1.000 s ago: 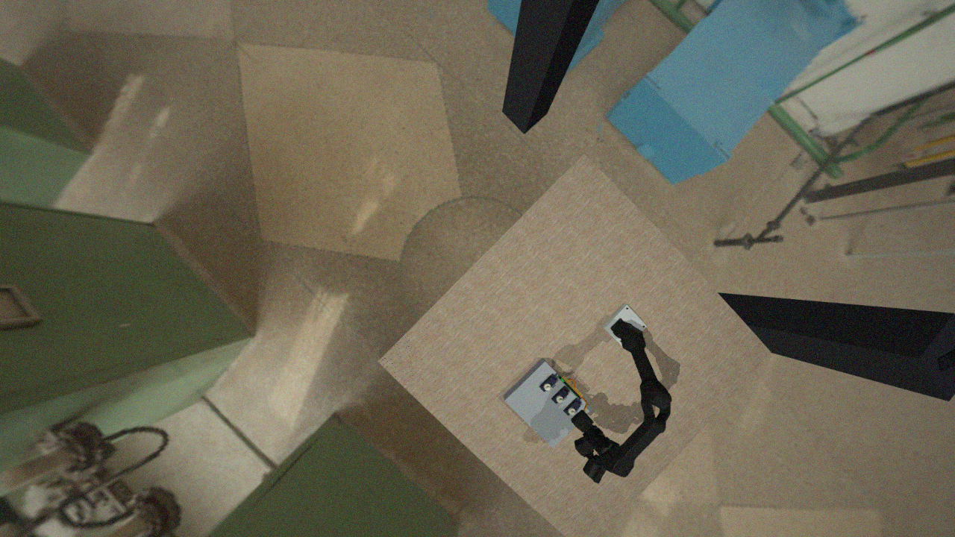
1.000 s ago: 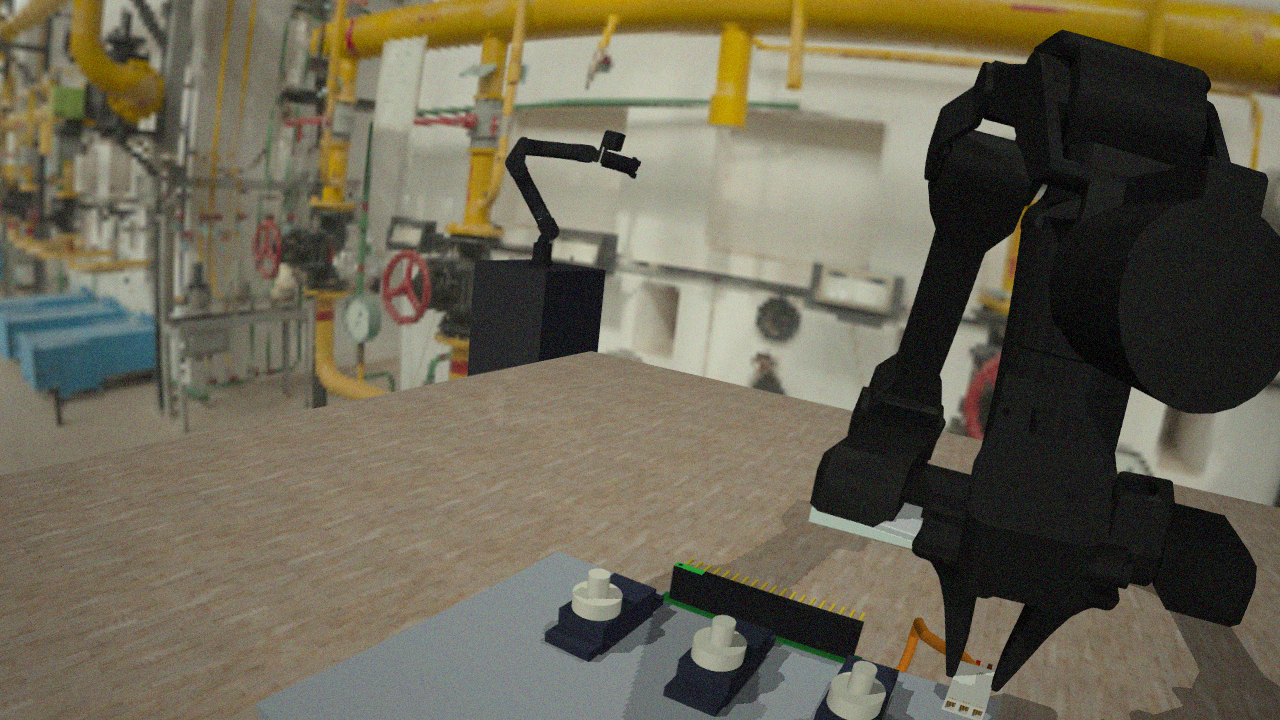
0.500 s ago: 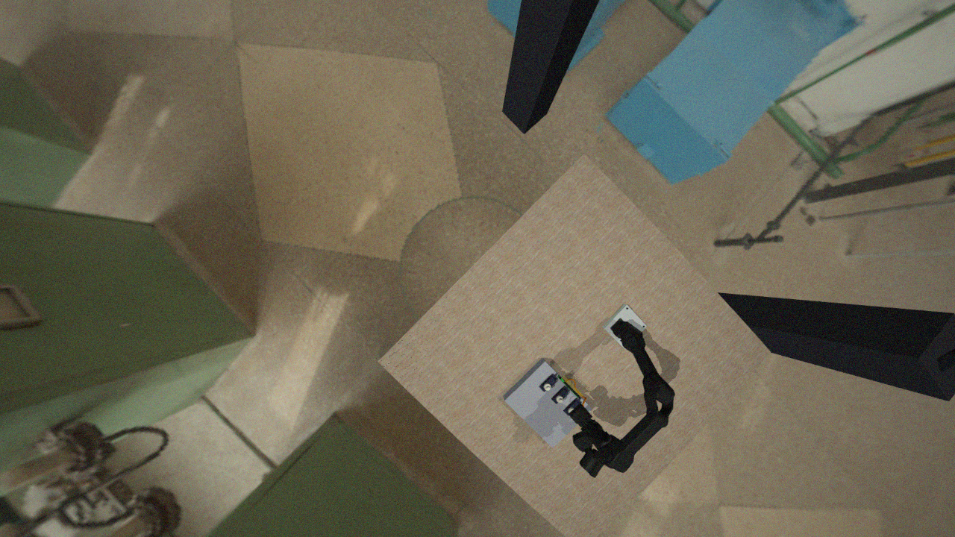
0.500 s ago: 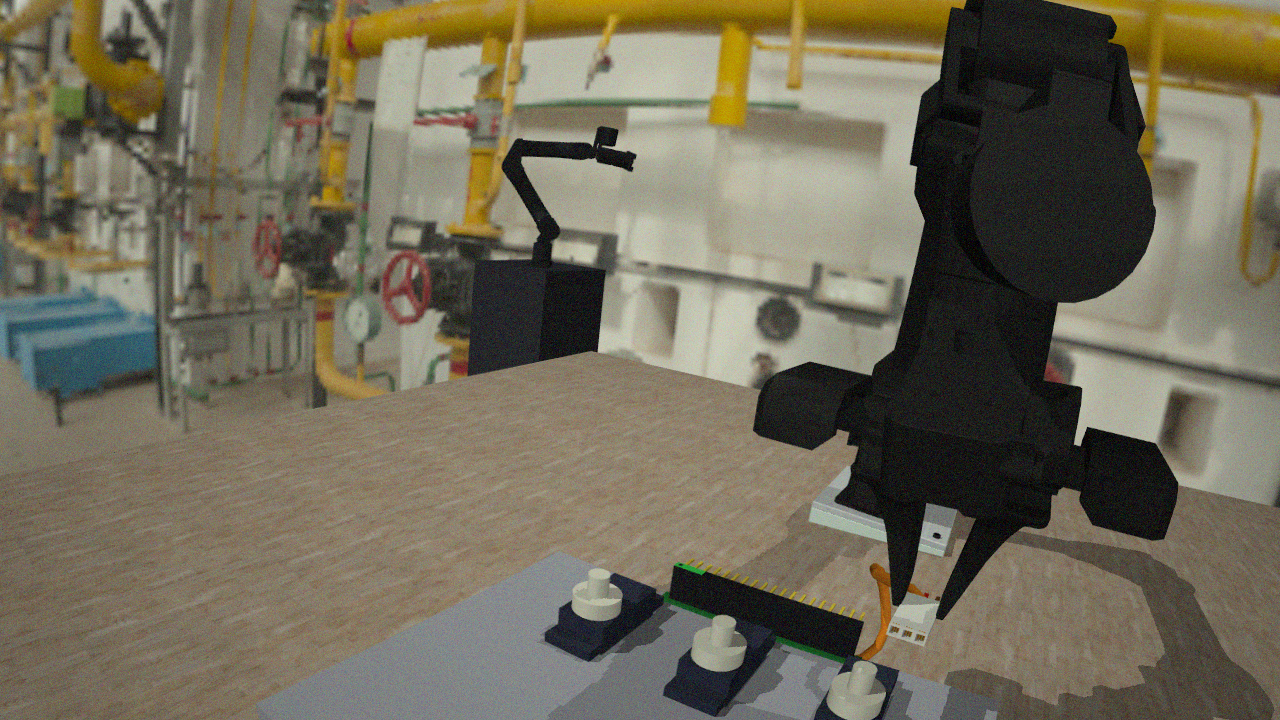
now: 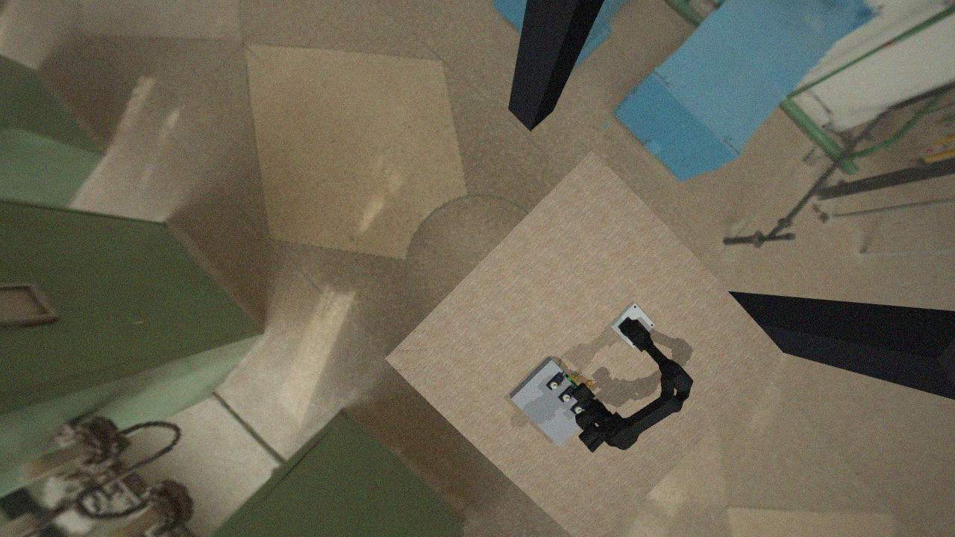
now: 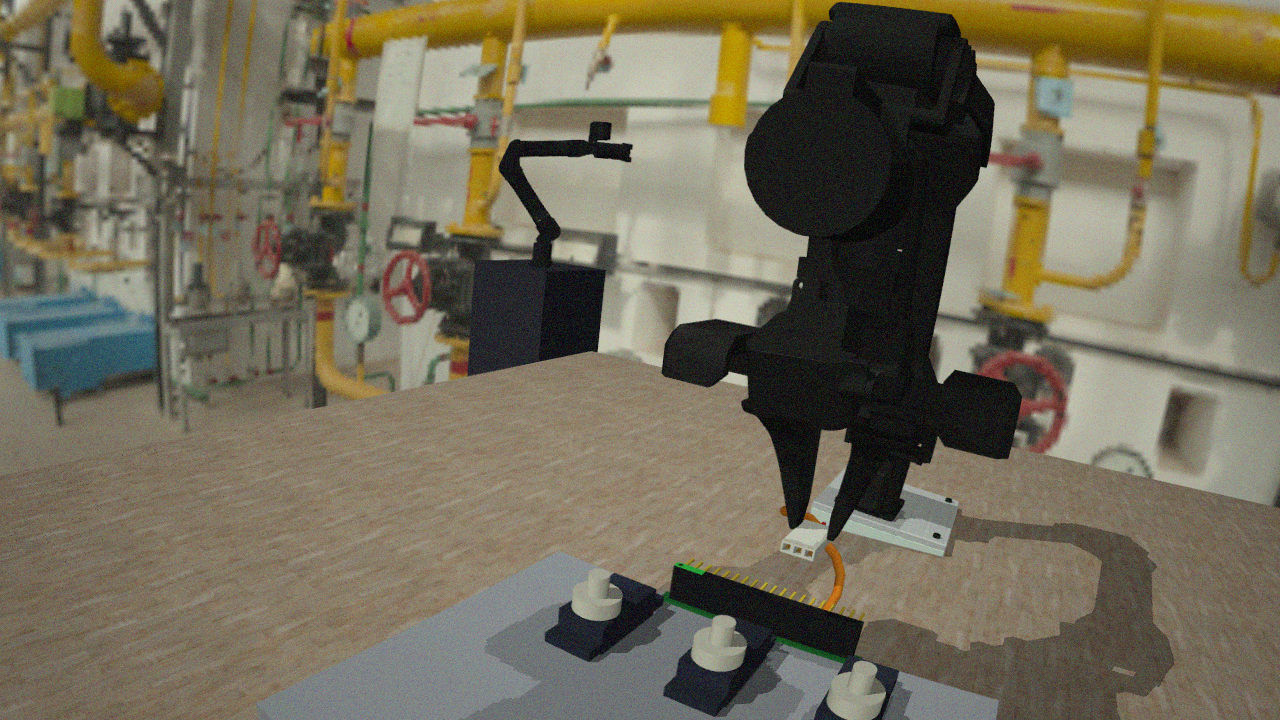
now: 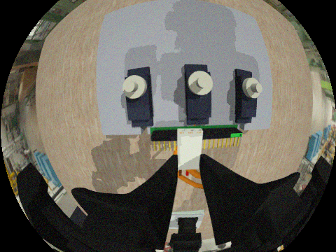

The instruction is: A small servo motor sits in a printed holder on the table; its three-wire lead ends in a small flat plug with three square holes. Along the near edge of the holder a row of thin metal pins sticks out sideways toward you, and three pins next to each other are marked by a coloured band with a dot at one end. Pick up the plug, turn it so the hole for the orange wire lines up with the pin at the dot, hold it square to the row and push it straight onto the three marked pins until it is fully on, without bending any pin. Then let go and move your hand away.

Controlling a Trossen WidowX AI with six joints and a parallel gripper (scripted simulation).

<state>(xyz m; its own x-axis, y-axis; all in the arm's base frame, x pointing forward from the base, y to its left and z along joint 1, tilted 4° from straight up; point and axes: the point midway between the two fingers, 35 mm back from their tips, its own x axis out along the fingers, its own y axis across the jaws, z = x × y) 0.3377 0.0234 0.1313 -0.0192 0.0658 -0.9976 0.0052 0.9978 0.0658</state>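
The black pin strip lies 20 mm to the right of my gripper tip and 60 mm below it. The rest, counted from my gripper tip: grey holder plate (160 mm ahead, 20 mm to the right, 100 mm below); green band (70 mm to the right, 50 mm below).
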